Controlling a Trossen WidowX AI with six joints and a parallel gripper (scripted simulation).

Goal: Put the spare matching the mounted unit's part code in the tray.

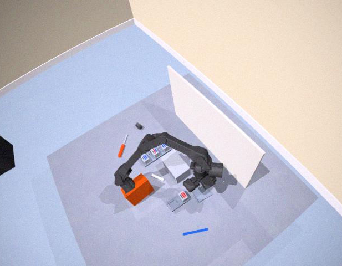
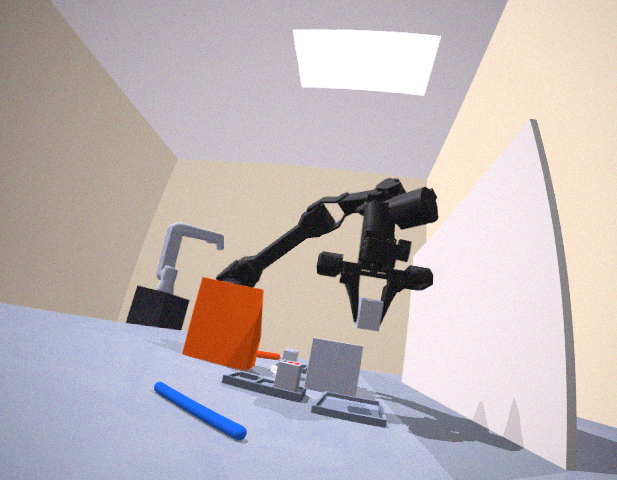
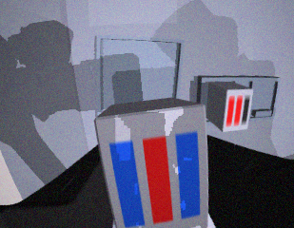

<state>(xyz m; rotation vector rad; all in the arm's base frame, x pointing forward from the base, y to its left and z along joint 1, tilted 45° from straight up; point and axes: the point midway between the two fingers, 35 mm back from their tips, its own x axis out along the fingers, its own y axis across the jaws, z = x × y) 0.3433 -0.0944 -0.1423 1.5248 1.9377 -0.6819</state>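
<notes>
My gripper tip is now 1 cm past the shallow tray and 13 cm above it. From my gripper tip the other things lie so: grey mounted unit: 6 cm behind, 20 cm to the left, 8 cm below; then spare: 3 cm above; then dark rack: 14 cm behind, 1 cm to the left, 13 cm below.
</notes>
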